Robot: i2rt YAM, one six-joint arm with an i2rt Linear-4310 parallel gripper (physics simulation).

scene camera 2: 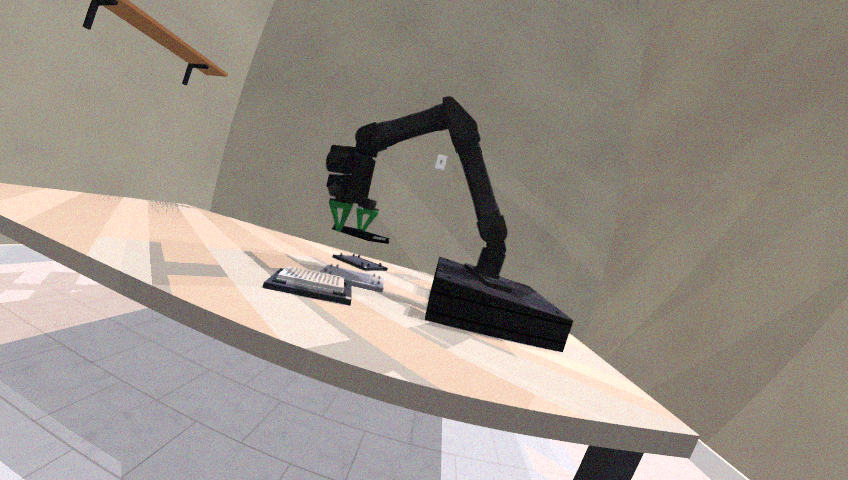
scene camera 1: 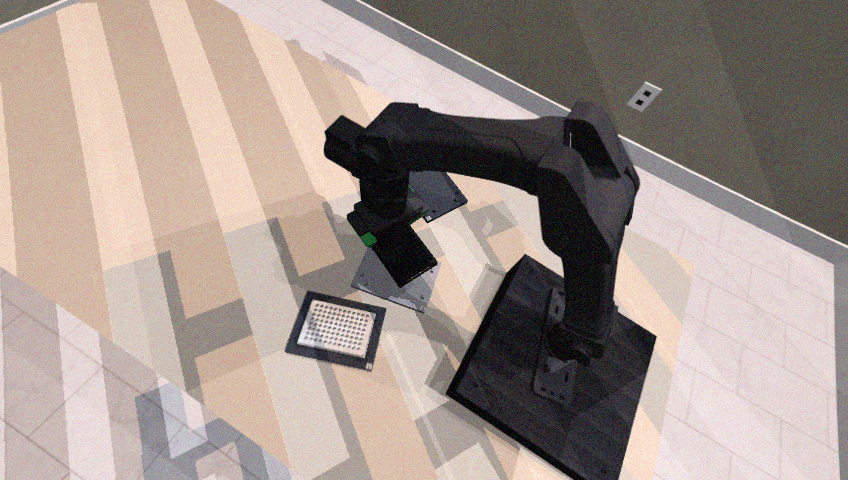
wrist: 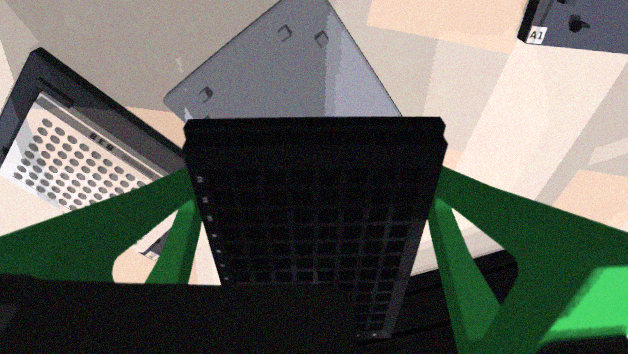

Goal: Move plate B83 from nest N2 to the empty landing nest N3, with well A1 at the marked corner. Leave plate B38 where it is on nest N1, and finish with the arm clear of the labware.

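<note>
The black well plate is between the green fingers of my gripper, which is shut on it and holds it in the air, well above the table. Its code does not show. A grey nest with small pegs is empty, partly hidden by the held plate. A dark nest with an A1 tag lies behind it, partly hidden by the arm in scene camera 1. The white plate B38 sits on its dark nest.
The arm's black base block stands on the table to the right of the nests. The table's edge runs along the front in scene camera 2. A wooden shelf is on the wall at upper left.
</note>
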